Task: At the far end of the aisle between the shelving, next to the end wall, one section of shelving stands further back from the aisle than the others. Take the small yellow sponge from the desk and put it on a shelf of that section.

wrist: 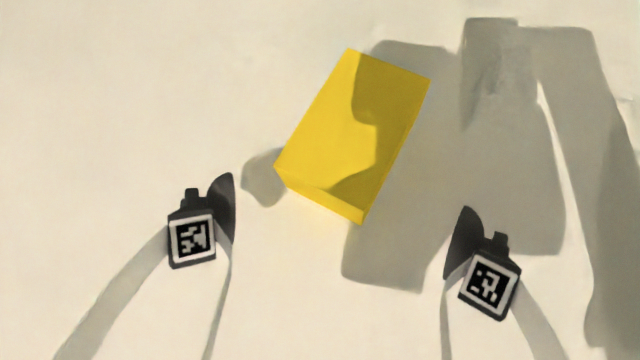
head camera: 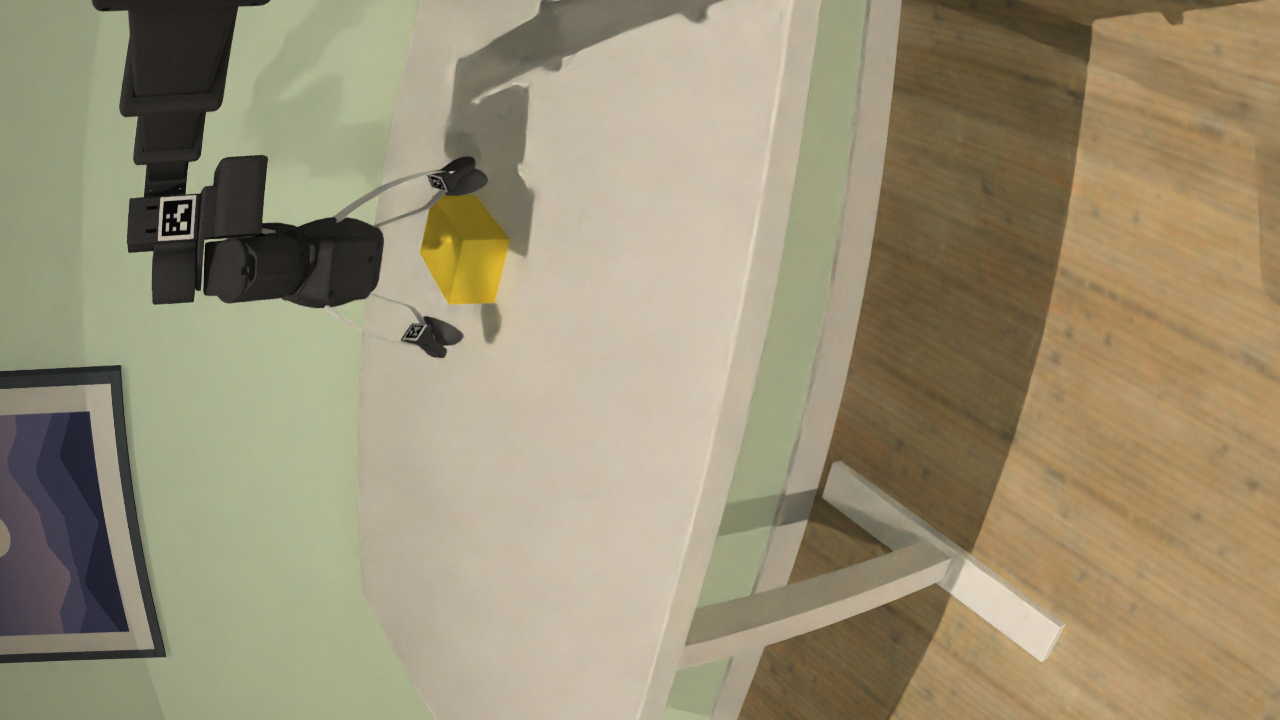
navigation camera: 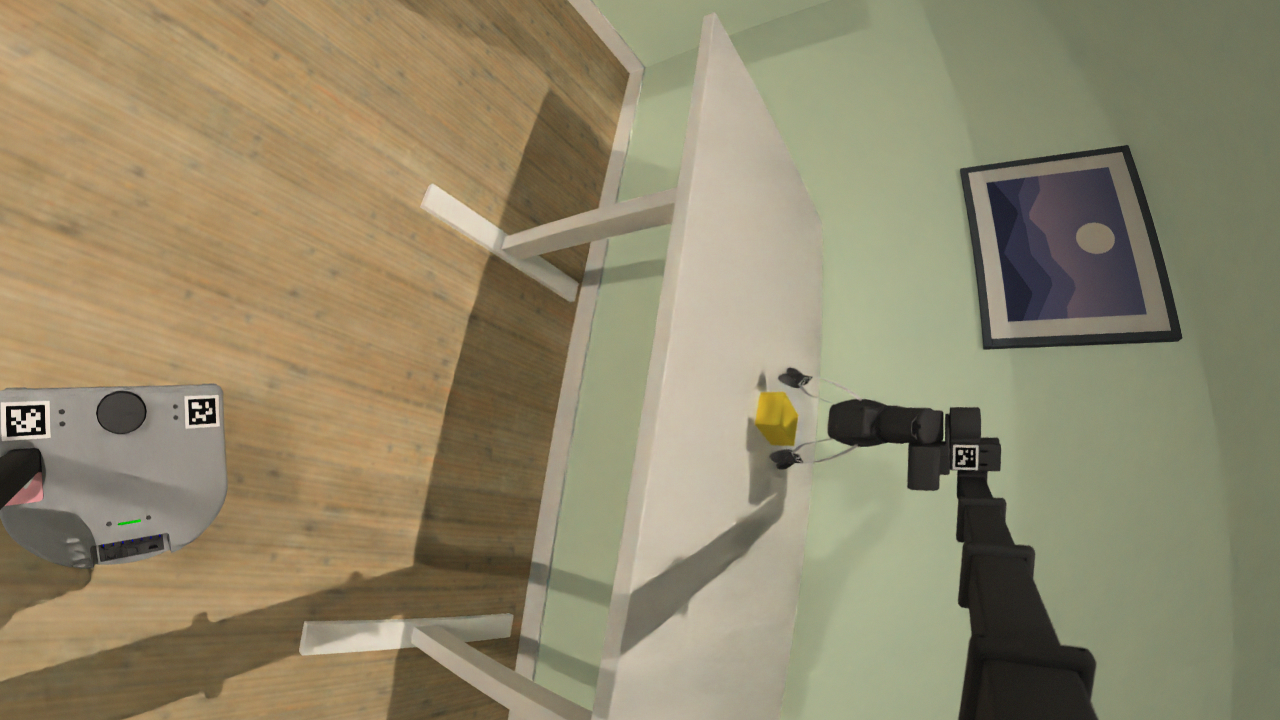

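Pixels of known places: gripper, fingertip midpoint: (wrist: 341,214) (head camera: 464,255) (navigation camera: 778,417); robot's base, link origin: (navigation camera: 123,410).
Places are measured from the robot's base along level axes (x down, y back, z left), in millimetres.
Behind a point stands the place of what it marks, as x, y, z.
Observation:
The small yellow sponge (head camera: 469,255) @[-985, 28, -798] (navigation camera: 775,418) @[-986, 30, -797] (wrist: 350,135) @[-995, 35, -839] lies on the white desk (head camera: 554,501) @[-950, -167, -713] (navigation camera: 733,268) @[-950, -218, -719] (wrist: 100,75) @[-950, -205, -944], partly in shadow. In the wrist view it lies askew, ahead of the fingertips and between their lines. My gripper (head camera: 449,257) @[-994, 28, -790] (navigation camera: 789,418) @[-994, 28, -790] (wrist: 341,214) @[-994, 28, -790] is open and empty, above the desk on the wall side of the sponge. The two fingertips stand apart from the sponge, one to each side. The shelving and the section set further back do not show in these views.
A green wall (head camera: 241,429) @[-1154, -192, -1379] (navigation camera: 895,223) @[-1169, -466, -1466] with a framed picture (head camera: 107,510) @[-1430, -315, -1394] (navigation camera: 1065,331) @[-1570, -119, -1332] stands behind the desk. The desk's white legs (head camera: 814,600) @[-367, -463, -1019] (navigation camera: 590,223) @[-414, -472, -1001] stand on the wooden floor (head camera: 1136,402) @[0, -157, -609] (navigation camera: 313,268) @[0, -332, -399]. My grey base (navigation camera: 170,465) @[-160, 97, -72] is on the floor, away from the desk.

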